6 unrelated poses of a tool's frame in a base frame.
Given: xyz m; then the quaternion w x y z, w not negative.
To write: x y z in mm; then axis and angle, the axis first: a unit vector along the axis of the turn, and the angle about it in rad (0 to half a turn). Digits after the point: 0 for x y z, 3 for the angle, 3 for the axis.
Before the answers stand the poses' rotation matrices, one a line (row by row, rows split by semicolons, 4 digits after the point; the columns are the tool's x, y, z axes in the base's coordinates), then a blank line. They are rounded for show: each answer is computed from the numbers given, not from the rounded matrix.
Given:
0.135, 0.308, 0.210, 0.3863, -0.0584, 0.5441, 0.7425
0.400, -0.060, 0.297, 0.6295, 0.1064, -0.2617, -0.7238
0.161, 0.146, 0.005, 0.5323, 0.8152, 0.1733, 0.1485
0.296, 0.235, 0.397, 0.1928, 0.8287, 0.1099, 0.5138
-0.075, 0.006, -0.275, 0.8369, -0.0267, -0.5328, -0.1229
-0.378, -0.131, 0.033, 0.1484, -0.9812, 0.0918, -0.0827
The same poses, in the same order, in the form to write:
-0.6947 -0.6372 0.3337; 0.5101 -0.1094 0.8531; -0.5071 0.7629 0.4011
-0.1848 0.8556 -0.4835; -0.9670 -0.0705 0.2449; 0.1755 0.5128 0.8404
0.8958 0.1245 0.4266; 0.4407 -0.3732 -0.8164; 0.0576 0.9194 -0.3892
0.4479 -0.0160 0.8940; 0.3803 -0.9015 -0.2066; 0.8092 0.4325 -0.3977
0.4021 0.2341 -0.8852; -0.1772 0.9684 0.1756; 0.8983 0.0863 0.4309
0.9695 -0.1556 0.1895; -0.2047 -0.9391 0.2760; 0.1350 -0.3064 -0.9423

135, 308, 210, -0.063, 0.590, 0.805, 2.348
400, -60, 297, 0.137, -0.337, -0.932, 1.780
161, 146, 5, 0.963, 0.205, 0.175, 2.019
296, 235, 397, 0.845, 0.112, 0.524, 2.754
-75, 6, -275, -0.049, -0.973, -0.224, 1.159
-378, -131, 33, -0.992, 0.093, -0.084, 2.844

